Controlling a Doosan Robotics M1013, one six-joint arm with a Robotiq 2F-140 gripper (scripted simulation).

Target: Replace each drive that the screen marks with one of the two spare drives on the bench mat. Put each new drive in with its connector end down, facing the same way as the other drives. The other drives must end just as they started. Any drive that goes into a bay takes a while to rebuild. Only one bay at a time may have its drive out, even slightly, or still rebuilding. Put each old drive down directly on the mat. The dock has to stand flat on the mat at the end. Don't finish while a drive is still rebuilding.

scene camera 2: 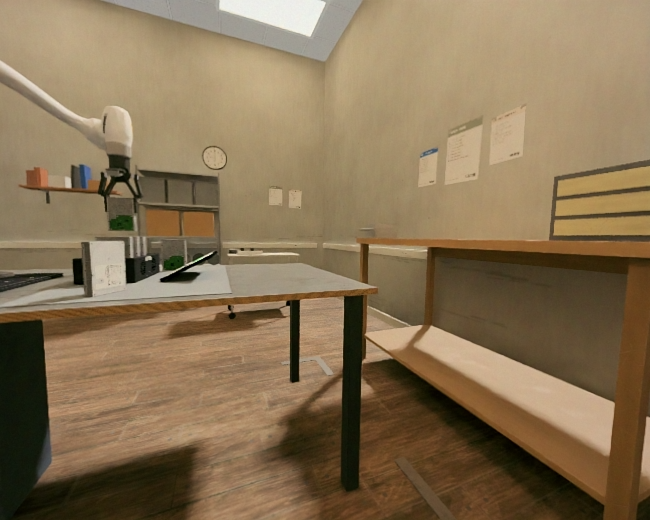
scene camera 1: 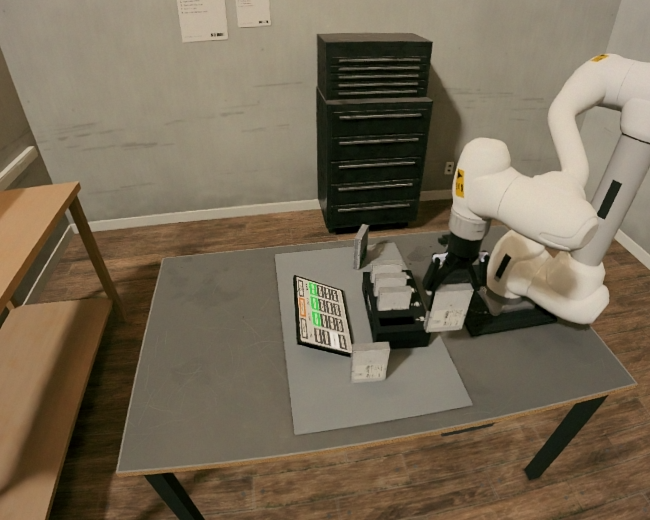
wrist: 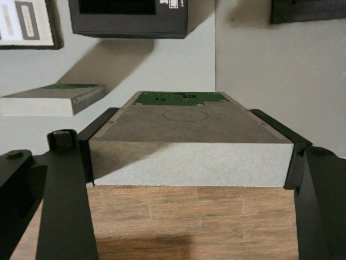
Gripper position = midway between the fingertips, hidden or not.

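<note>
Bench mat [scene camera 1: 423, 380] [wrist: 125, 66]. My gripper [scene camera 1: 448, 306] [scene camera 2: 122, 212] [wrist: 184, 124].
</note>
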